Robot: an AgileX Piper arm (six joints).
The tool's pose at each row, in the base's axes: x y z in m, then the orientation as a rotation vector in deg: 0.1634, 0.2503, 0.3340, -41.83, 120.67, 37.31; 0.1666, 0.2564, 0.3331, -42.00, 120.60, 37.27; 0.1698, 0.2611, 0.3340, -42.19, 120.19, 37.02; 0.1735, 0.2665, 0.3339, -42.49, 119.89, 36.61; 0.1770, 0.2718, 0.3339, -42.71, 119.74, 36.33; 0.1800, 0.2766, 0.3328, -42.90, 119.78, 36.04
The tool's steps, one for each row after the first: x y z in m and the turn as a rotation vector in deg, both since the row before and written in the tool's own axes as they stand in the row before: -0.0026, 0.0019, 0.0062, -0.04, 0.01, -0.14; -0.0037, 0.0013, 0.0042, 0.10, -0.27, -0.37; -0.0033, 0.0012, 0.0055, 0.18, -0.12, -0.45; -0.0033, 0.0013, 0.0053, 0.11, -0.03, -0.30; -0.0020, 0.0011, 0.0053, 0.13, 0.13, -0.20
